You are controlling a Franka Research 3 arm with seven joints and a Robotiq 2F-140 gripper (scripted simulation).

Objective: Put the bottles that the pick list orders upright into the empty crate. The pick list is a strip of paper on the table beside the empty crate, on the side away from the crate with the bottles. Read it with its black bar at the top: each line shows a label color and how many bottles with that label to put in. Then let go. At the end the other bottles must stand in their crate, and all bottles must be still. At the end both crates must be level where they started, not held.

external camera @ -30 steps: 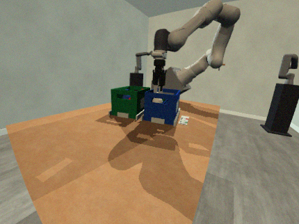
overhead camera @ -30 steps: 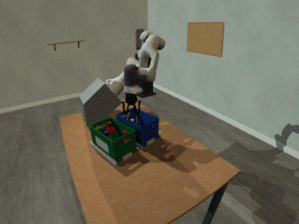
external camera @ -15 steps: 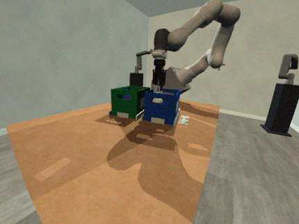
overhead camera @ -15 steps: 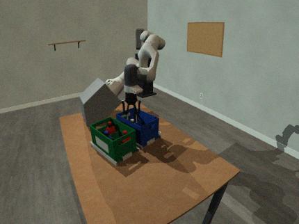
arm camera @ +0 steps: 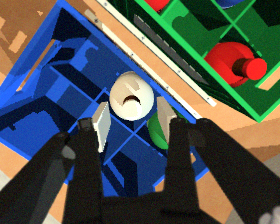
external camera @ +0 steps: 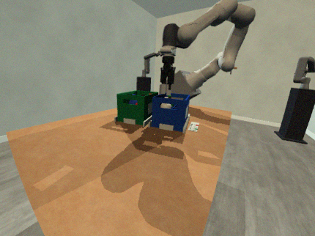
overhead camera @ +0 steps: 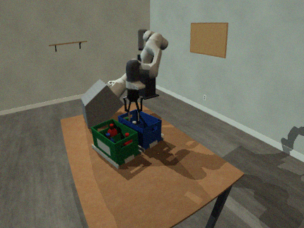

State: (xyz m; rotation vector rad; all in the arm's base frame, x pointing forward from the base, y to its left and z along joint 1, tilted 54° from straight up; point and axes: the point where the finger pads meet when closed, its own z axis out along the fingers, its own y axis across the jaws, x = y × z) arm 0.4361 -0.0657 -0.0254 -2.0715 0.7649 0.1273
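Right now the white bottle is 120 mm below my hand. From my hand the other things lie so: green crate: 180 mm to the right, 120 mm below, 30 mm ahead; then green bottle: 120 mm below, 90 mm behind, 10 mm to the right; then blue crate: 120 mm below, 50 mm to the left, 10 mm behind.
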